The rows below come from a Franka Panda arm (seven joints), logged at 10 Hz.
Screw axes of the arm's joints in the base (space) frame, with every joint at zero. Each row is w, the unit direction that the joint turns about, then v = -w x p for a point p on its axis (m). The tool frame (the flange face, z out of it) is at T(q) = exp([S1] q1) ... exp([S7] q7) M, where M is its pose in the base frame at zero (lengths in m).
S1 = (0, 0, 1, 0.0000, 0.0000, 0.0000)
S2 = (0, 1, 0, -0.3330, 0.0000, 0.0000)
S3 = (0, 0, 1, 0.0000, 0.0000, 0.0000)
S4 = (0, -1, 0, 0.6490, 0.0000, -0.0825)
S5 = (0, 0, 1, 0.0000, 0.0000, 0.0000)
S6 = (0, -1, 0, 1.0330, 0.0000, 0.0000)
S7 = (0, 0, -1, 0.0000, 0.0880, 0.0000)
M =
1 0 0 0.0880
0 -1 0 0.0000
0 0 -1 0.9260
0 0 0 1
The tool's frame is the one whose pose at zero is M.
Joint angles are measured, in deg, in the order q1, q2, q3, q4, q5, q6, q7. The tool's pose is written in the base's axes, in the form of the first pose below.
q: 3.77, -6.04, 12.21, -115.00, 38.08, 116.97, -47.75
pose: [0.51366 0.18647 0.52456 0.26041 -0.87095 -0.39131 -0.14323]
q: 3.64, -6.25, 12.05, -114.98, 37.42, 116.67, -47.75
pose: [0.51342 0.18352 0.52593 0.25567 -0.87174 -0.39307 -0.14216]
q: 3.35, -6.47, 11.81, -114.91, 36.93, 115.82, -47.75
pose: [0.51299 0.17902 0.52717 0.25369 -0.87268 -0.39367 -0.13821]
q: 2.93, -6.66, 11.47, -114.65, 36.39, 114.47, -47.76
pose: [0.51280 0.17294 0.52909 0.25263 -0.87368 -0.39420 -0.13216]
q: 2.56, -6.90, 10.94, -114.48, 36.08, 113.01, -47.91
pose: [0.51232 0.16572 0.53074 0.25352 -0.87447 -0.39388 -0.12605]
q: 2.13, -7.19, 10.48, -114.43, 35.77, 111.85, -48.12
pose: [0.51181 0.15825 0.53219 0.25338 -0.87543 -0.39319 -0.12172]
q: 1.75, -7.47, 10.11, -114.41, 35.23, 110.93, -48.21
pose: [0.51120 0.15162 0.53345 0.25104 -0.87682 -0.39281 -0.11773]
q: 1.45, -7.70, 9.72, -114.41, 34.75, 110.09, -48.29
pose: [0.51062 0.14549 0.53422 0.24919 -0.87816 -0.39218 -0.11374]
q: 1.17, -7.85, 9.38, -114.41, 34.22, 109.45, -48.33
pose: [0.51044 0.13978 0.53449 0.24664 -0.87973 -0.39127 -0.11024]
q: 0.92, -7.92, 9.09, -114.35, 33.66, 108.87, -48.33
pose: [0.51052 0.13475 0.53459 0.24388 -0.88126 -0.39054 -0.10667]
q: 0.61, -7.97, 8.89, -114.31, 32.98, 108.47, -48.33
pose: [0.51084 0.12971 0.53448 0.23964 -0.88305 -0.38992 -0.10369]
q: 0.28, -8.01, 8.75, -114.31, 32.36, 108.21, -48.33
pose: [0.51124 0.12498 0.53414 0.23546 -0.88486 -0.38897 -0.10138]
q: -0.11, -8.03, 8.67, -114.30, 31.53, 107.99, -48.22
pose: [0.51176 0.11998 0.53361 0.22964 -0.88727 -0.38772 -0.09845]
